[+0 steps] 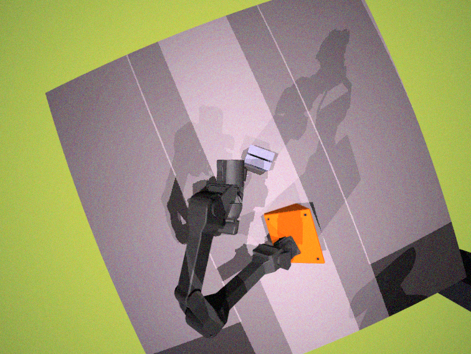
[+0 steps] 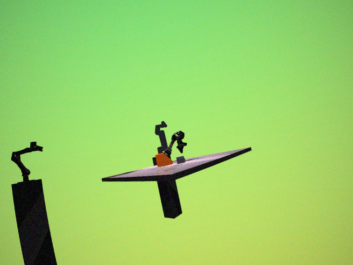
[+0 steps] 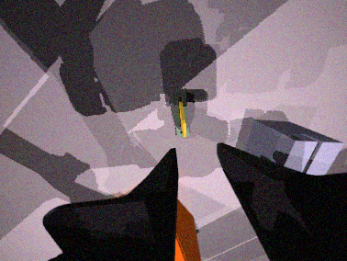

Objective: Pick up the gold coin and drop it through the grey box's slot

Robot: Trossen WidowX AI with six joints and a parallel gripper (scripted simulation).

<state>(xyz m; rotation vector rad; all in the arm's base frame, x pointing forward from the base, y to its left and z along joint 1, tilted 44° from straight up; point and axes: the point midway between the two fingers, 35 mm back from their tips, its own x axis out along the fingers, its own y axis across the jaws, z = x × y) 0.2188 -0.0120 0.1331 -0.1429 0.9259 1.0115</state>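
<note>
The gold coin is 8 cm below my gripper tip.
</note>
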